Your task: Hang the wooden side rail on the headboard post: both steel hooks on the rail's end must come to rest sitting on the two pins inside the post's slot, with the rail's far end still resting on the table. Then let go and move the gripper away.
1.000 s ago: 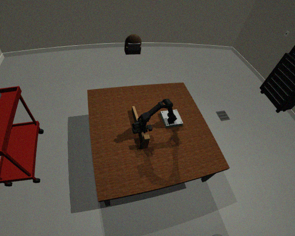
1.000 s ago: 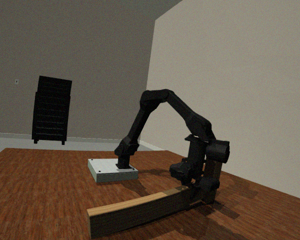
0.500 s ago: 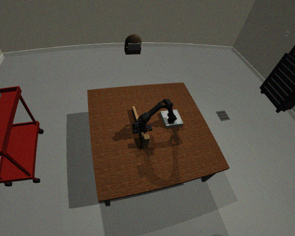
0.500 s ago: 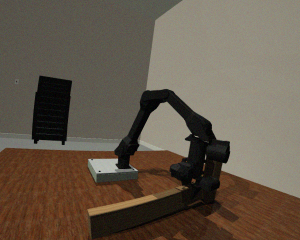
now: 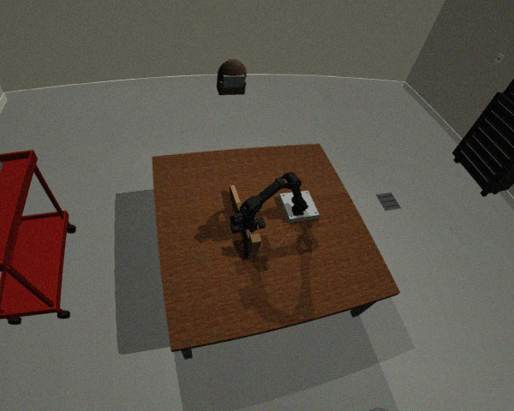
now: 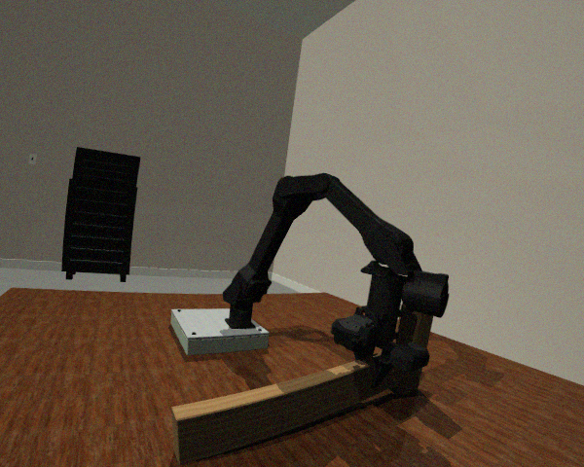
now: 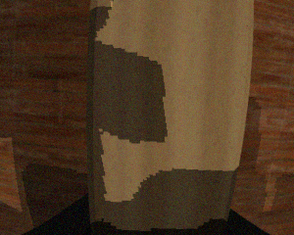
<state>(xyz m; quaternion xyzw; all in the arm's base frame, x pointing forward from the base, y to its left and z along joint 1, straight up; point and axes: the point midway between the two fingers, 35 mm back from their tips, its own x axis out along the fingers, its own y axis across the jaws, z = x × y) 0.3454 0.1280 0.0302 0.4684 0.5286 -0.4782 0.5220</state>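
Right now my gripper tip is 10 mm past the headboard post, 120 mm to the right of it and 40 mm below it.
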